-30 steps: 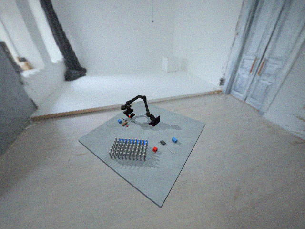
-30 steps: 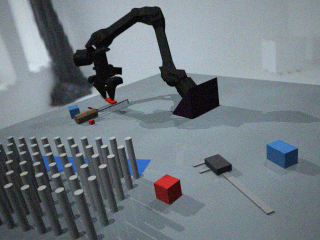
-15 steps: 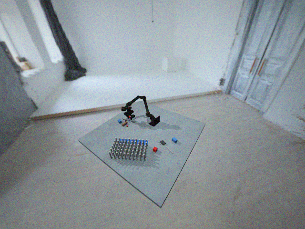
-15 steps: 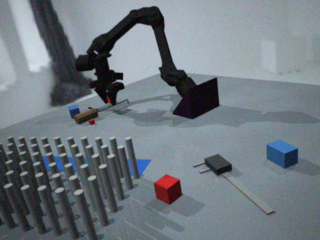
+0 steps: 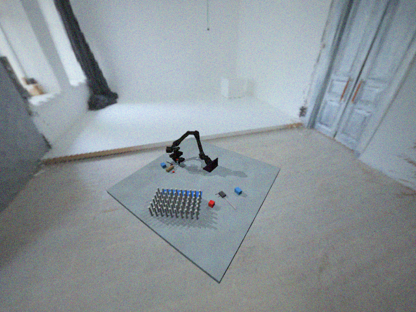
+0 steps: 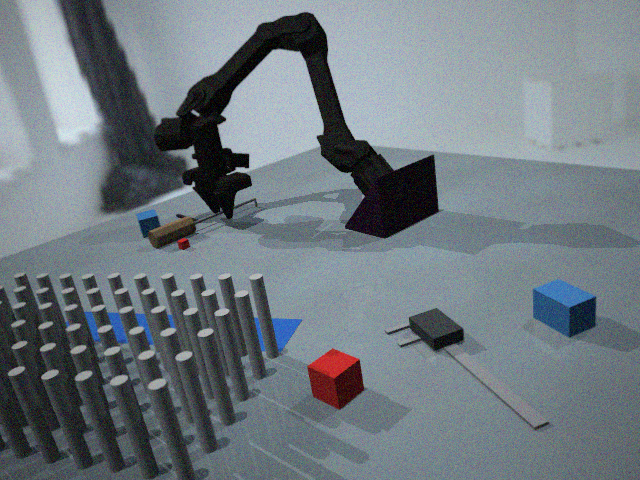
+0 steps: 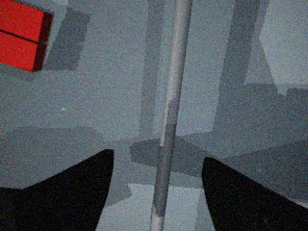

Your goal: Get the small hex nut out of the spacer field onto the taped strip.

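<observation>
My gripper tip is 13 cm short of the small red cube and 8 cm to the right of it. From my gripper tip the other things lie so: red-handled tool 6 cm behind, 16 cm to the right; then L-shaped piece 6 cm ahead, 6 cm to the right; then blue taped strip 28 cm ahead, 37 cm to the left, 1 cm below.
</observation>
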